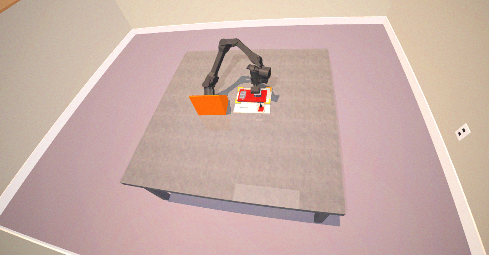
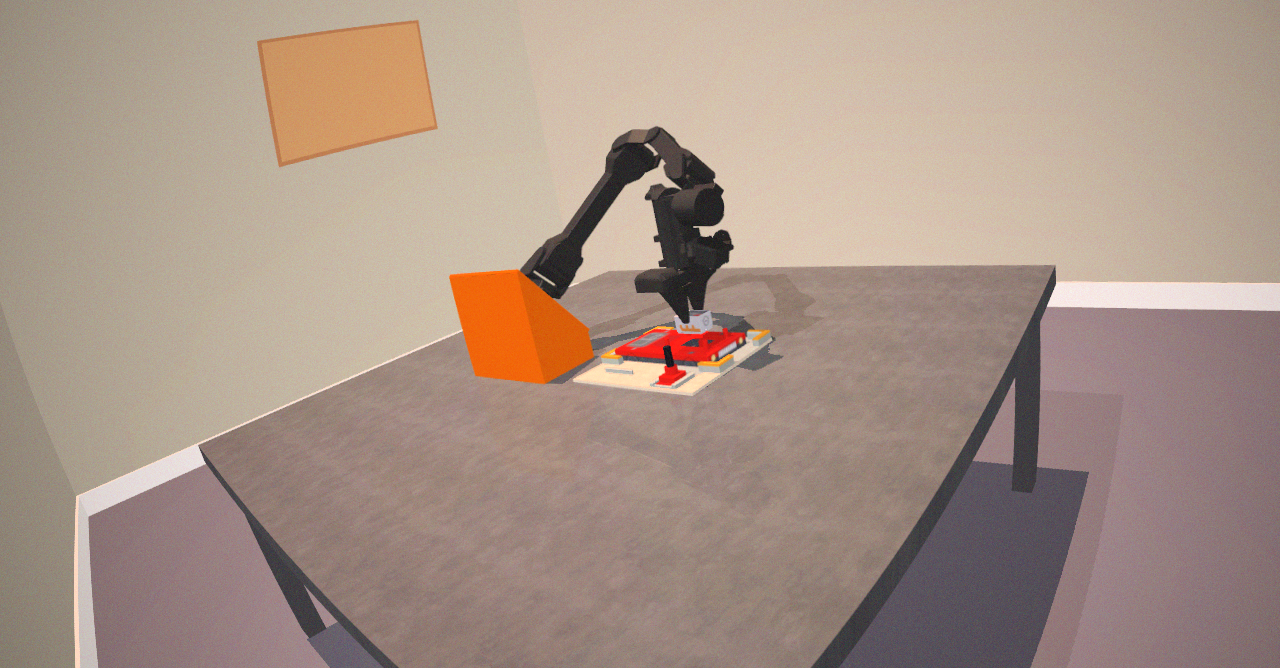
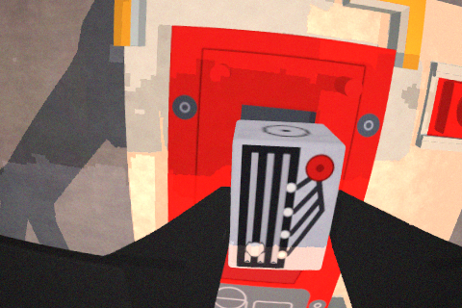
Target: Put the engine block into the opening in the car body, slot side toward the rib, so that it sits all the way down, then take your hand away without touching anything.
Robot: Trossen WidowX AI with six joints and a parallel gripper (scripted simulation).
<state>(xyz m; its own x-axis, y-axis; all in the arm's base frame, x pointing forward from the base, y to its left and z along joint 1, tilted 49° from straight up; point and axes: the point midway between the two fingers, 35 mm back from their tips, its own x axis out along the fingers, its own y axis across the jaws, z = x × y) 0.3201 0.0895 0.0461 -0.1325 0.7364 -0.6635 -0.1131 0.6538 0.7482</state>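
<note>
Right now my gripper tip is 1 cm above the engine block. From my gripper tip the other things lie so: pale plate: 2 cm behind, 2 cm to the right, 5 cm below.
</note>
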